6 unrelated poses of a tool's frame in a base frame.
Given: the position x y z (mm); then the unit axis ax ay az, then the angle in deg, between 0 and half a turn.
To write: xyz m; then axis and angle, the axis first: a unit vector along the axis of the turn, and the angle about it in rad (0 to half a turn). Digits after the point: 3 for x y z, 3 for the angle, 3 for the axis.
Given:
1: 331 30 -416 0.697 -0.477 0.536 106.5
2: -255 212 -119 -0.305 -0.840 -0.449 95.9
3: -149 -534 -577 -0.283 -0.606 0.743 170.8
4: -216 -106 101 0.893 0.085 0.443 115.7
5: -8 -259 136 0.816 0.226 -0.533 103.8
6: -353 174 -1 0.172 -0.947 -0.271 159.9
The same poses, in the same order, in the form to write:
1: 0.331 0.030 -0.416 0.697 -0.477 0.536 1.859
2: -0.255 0.212 -0.119 -0.305 -0.840 -0.449 1.674
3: -0.149 -0.534 -0.577 -0.283 -0.606 0.743 2.981
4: -0.216 -0.106 0.101 0.893 0.085 0.443 2.019
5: -0.008 -0.259 0.136 0.816 0.226 -0.533 1.812
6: -0.353 0.174 -0.001 0.172 -0.947 -0.271 2.791
